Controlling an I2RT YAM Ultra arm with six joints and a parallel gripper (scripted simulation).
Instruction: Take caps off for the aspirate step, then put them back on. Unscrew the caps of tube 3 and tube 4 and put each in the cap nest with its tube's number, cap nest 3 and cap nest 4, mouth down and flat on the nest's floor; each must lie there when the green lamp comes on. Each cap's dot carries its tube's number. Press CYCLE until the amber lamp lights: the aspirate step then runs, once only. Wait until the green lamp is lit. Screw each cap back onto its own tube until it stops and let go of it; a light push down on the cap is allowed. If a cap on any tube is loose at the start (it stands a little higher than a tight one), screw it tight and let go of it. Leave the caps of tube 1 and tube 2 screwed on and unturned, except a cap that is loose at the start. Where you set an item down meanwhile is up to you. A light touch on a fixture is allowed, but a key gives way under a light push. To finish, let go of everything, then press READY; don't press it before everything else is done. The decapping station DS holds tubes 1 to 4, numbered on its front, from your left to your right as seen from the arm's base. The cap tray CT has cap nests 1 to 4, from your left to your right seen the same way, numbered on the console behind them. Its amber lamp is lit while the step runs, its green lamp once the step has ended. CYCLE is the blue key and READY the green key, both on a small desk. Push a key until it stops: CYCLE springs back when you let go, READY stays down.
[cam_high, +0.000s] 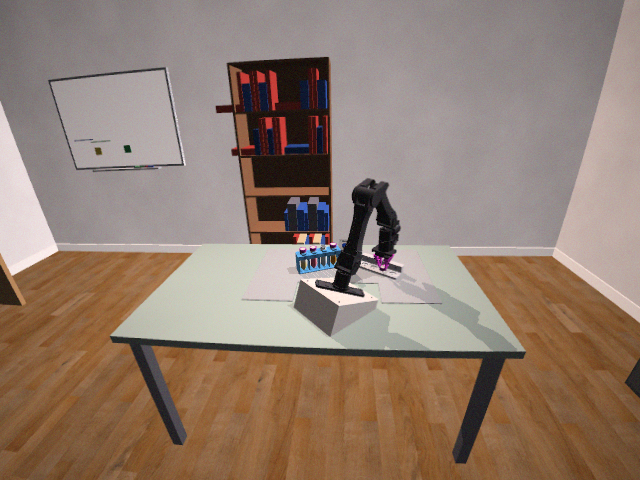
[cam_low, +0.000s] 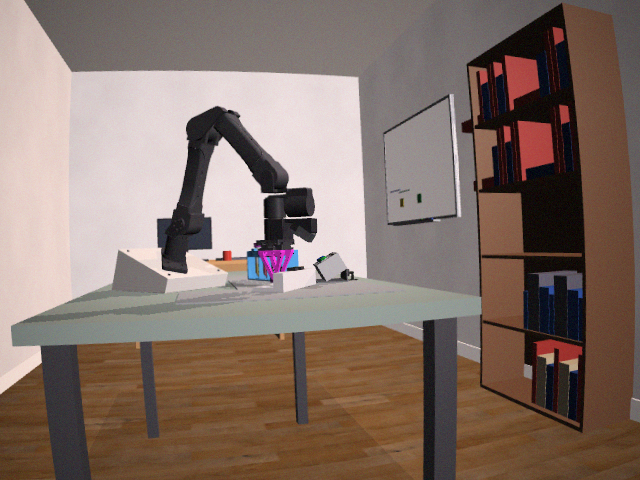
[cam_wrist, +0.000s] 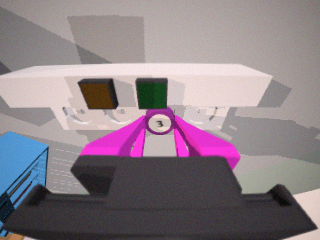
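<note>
Now: the purple cap 230 mm to the left of my hand, 100 mm ahead of it and 80 mm above it. Round my hand: grey key desk (200 mm ahead, 140 mm to the left, 20 mm above); blue cycle key (190 mm ahead, 160 mm to the left, 30 mm above); green ready key (180 mm ahead, 120 mm to the left, 30 mm above).
</note>
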